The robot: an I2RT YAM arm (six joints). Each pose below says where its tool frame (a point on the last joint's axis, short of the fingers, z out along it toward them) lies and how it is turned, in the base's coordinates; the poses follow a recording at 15 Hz.
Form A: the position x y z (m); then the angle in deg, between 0 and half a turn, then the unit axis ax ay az.
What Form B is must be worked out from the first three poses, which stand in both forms.
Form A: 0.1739 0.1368 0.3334 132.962 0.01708 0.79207 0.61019
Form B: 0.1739 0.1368 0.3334 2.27 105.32 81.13
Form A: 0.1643 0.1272 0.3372 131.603 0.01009 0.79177 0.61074
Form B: 0.1643 0.1272 0.3372 1.33 104.20 80.38
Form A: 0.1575 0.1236 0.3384 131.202 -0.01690 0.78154 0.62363
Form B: 0.1575 0.1236 0.3384 -2.22 102.54 81.82
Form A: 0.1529 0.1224 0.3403 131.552 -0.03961 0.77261 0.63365
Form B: 0.1529 0.1224 0.3403 -5.21 101.64 83.36
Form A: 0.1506 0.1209 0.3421 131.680 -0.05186 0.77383 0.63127
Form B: 0.1506 0.1209 0.3421 -6.83 101.90 83.13
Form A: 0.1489 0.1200 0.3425 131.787 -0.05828 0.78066 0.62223
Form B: 0.1489 0.1200 0.3425 -7.68 102.88 82.00
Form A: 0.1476 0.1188 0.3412 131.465 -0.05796 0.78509 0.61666
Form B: 0.1476 0.1188 0.3412 -7.62 103.21 81.07
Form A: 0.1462 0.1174 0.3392 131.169 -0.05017 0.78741 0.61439
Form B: 0.1462 0.1174 0.3392 -6.58 103.28 80.59
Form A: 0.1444 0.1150 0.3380 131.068 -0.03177 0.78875 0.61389
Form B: 0.1444 0.1150 0.3380 -4.16 103.38 80.46
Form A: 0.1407 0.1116 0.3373 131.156 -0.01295 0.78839 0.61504
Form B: 0.1407 0.1116 0.3373 -1.70 103.40 80.67
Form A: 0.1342 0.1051 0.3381 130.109 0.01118 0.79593 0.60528
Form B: 0.1342 0.1051 0.3381 1.45 103.56 78.75
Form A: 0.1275 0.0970 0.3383 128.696 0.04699 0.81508 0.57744
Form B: 0.1275 0.0970 0.3383 6.05 104.90 74.31
